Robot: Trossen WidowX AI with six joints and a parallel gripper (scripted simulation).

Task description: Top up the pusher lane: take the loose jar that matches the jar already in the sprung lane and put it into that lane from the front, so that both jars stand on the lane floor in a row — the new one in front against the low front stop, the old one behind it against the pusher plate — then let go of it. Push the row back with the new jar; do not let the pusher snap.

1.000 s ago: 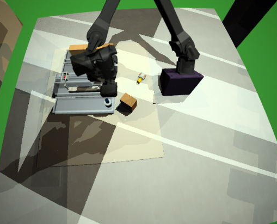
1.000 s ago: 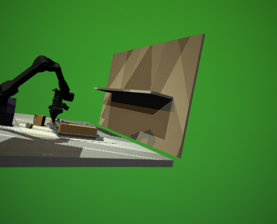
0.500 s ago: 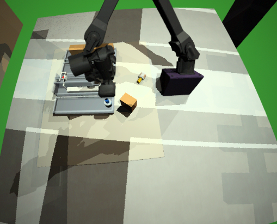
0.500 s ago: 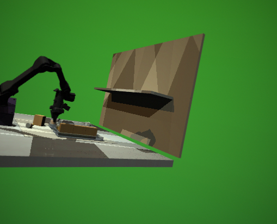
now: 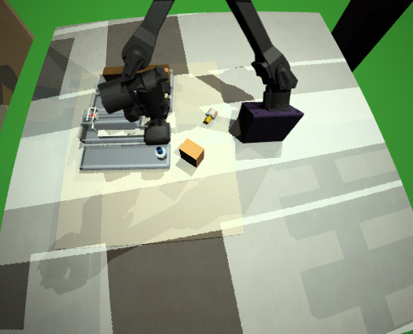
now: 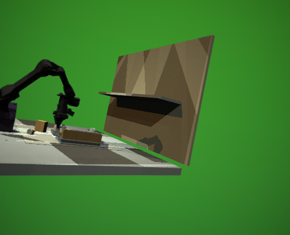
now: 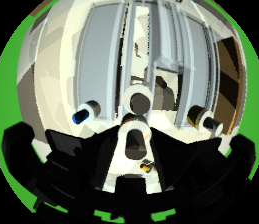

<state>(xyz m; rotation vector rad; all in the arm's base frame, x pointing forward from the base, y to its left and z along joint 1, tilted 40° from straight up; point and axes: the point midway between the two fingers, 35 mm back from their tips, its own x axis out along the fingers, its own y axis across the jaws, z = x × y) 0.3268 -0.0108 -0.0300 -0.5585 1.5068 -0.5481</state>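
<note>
My gripper tip is 8 cm to the right of the cardboard box, 8 cm past it and 2 cm above it. Round my gripper tip: red mark: 22 cm ahead, 4 cm to the right, 2 cm above.
</note>
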